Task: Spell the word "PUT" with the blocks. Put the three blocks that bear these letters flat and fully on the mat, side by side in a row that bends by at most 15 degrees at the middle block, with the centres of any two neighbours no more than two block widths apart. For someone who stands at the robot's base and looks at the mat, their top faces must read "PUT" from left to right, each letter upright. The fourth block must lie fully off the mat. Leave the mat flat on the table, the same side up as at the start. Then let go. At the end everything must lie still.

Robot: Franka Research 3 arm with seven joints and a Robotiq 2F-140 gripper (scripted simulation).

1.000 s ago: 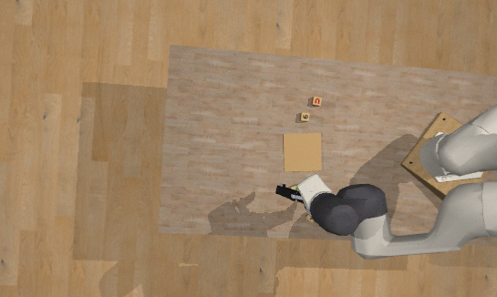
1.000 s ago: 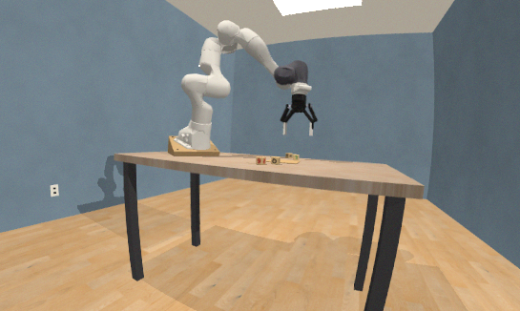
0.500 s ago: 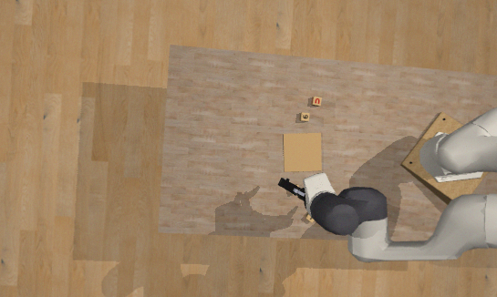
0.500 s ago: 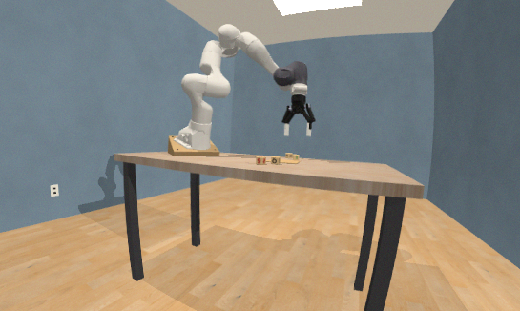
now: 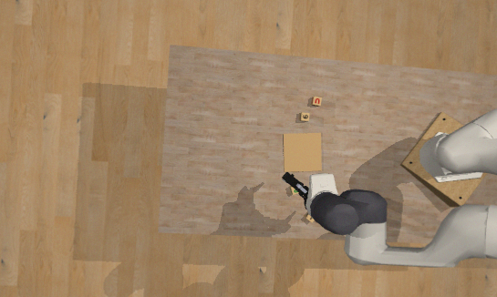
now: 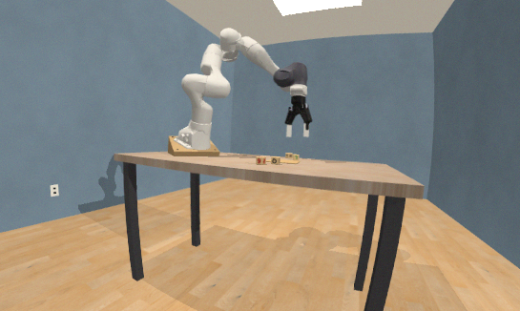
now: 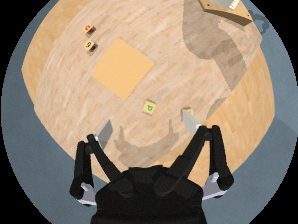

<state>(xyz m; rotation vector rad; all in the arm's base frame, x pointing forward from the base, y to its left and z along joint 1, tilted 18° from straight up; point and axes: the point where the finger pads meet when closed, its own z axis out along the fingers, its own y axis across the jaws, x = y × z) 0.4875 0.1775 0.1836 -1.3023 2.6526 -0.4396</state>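
Right now my hand is 1 cm to the right of the green P block and 12 cm above it. Round my hand: T block: 7 cm behind, 10 cm to the left, 12 cm below; block marked 6: 2 cm behind, 26 cm to the right, 12 cm below; tan mat: 3 cm behind, 13 cm to the right, 13 cm below.
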